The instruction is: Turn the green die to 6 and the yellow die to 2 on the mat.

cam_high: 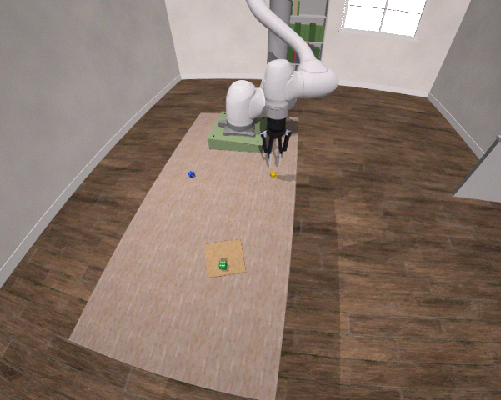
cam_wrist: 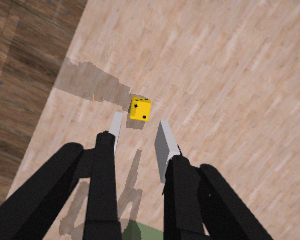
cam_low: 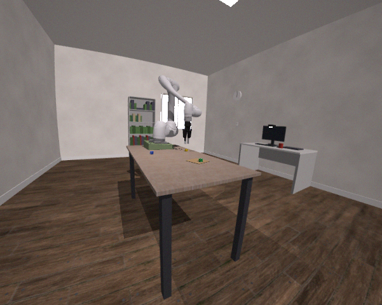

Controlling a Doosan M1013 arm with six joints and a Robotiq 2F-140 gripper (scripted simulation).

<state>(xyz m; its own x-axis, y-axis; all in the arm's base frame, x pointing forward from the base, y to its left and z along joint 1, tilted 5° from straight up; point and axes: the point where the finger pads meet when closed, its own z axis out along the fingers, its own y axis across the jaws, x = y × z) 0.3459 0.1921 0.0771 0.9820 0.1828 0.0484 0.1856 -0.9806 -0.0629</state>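
Right now my hand is 11 cm above the yellow die. Round my hand: green die (48 cm ahead, 18 cm to the right, 10 cm below); tan mat (45 cm ahead, 18 cm to the right, 12 cm below); blue die (1 cm ahead, 41 cm to the right, 11 cm below).
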